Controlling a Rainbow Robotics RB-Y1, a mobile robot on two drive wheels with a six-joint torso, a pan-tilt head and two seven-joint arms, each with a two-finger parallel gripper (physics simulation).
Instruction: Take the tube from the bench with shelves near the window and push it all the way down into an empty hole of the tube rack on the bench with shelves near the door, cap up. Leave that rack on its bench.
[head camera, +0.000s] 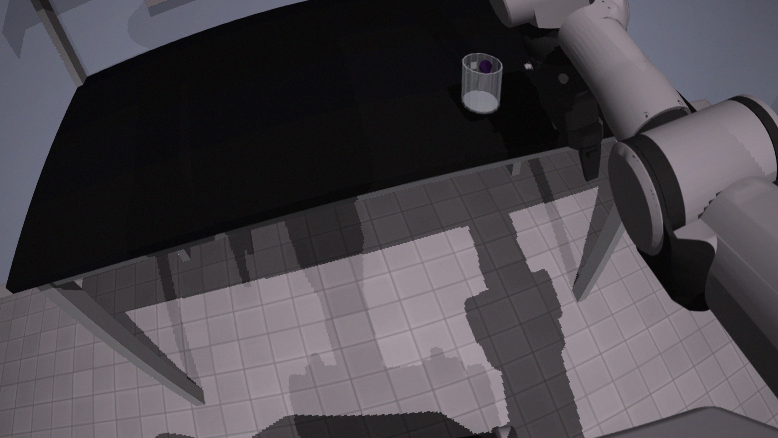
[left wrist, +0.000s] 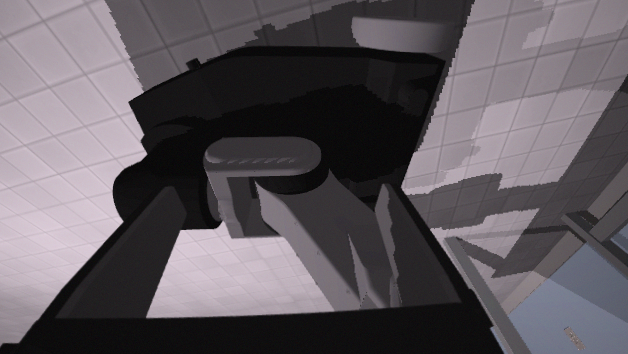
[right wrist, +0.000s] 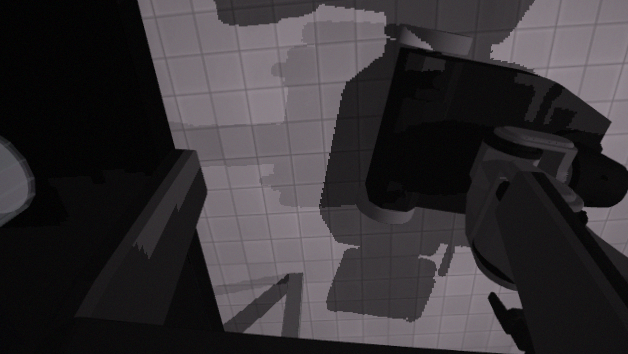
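Observation:
A purple cap (head camera: 485, 66), likely the tube's, shows inside a clear glass beaker (head camera: 481, 102) (right wrist: 14, 182) at the right part of the black bench top (head camera: 244, 136) (right wrist: 75, 75). The tube's body is hard to make out. My right gripper (head camera: 590, 157) (right wrist: 352, 181) is open and empty. It hangs to the right of the beaker, by the bench's front edge; in the right wrist view one finger overlaps that edge. My left gripper (left wrist: 281, 198) is open and empty, over the robot's own base, and does not show in the head view. The tube rack does not show.
Bench legs (head camera: 596, 253) (head camera: 130, 348) stand on the tiled floor (head camera: 419, 304). A shelf post (head camera: 62, 46) rises at the bench's back left. The robot's dark base (left wrist: 300, 95) (right wrist: 450, 150) shows below both wrists. Parts of another frame (left wrist: 485, 295) show at the lower right of the left wrist view.

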